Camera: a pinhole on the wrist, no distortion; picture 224 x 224 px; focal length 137.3 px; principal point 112.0 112.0 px. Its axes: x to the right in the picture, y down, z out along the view. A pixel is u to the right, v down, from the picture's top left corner.
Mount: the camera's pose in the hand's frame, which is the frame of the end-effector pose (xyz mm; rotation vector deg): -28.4 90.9 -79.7 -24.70 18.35 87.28
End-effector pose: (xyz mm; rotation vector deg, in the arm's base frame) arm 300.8 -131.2 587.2 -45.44 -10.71 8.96
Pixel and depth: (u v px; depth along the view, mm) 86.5 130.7 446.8
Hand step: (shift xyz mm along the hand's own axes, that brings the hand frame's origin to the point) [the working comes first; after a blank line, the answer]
In the camera's frame: -83.0 60.9 446.8

-120.5 223.5 349.4
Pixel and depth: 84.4 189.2 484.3
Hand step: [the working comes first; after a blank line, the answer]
In the camera's frame: -97.4 272.3 484.3

-334.3 227.4 374.1
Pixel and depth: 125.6 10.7 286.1
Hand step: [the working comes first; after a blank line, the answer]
In the camera's frame: 28.3 -211.1 286.1

164.5 248.9 175.4
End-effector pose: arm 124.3 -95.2 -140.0 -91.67 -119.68 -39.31
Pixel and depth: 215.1 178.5 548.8
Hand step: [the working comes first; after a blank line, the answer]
In the camera's frame: 412.1 265.8 548.8

-316.7 709.0 196.8
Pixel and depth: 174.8 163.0 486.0
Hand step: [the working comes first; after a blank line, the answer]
In the camera's frame: 222.3 180.5 486.0

-233.3 512.0 234.8
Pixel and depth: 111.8 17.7 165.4
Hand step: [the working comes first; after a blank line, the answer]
In the camera's frame: -0.2 -113.6 165.4

74.2 167.5 74.8
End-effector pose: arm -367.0 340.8 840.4 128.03 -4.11 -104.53
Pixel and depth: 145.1 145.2 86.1
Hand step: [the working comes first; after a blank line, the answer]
In the camera's frame: 20.8 20.8 86.1

-54.1 149.0 -14.6
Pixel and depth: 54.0 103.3 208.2
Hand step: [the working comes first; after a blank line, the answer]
In the camera's frame: -88.0 -13.2 208.2

-31.4 109.1 145.9
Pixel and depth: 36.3 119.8 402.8
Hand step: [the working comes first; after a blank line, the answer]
In the camera's frame: -222.1 22.9 402.8

-84.0 79.9 377.3
